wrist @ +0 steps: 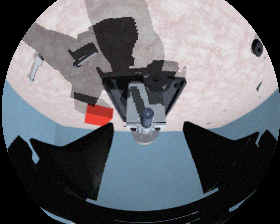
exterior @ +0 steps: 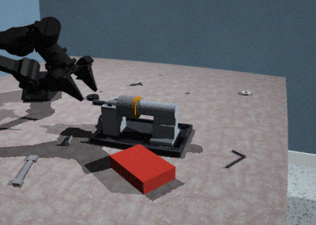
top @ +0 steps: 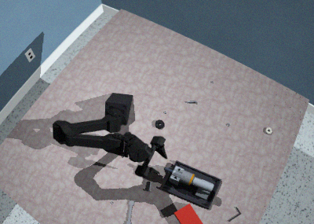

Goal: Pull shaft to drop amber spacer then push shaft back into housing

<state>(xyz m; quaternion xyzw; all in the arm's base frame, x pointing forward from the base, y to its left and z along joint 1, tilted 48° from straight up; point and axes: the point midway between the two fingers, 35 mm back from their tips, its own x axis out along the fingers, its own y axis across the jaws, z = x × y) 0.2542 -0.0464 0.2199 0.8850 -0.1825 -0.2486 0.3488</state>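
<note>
Right now my hand is 130 mm short of the dark shaft, 40 mm above it and 20 mm to the left of it. The rest, counted from my hand: black disc: 220 mm to the left, 120 mm below, 60 mm behind; then grey spacer: 140 mm ahead, 40 mm below, 20 mm to the right; then amber spacer: 160 mm ahead, 40 mm below, 20 mm to the right.
</note>
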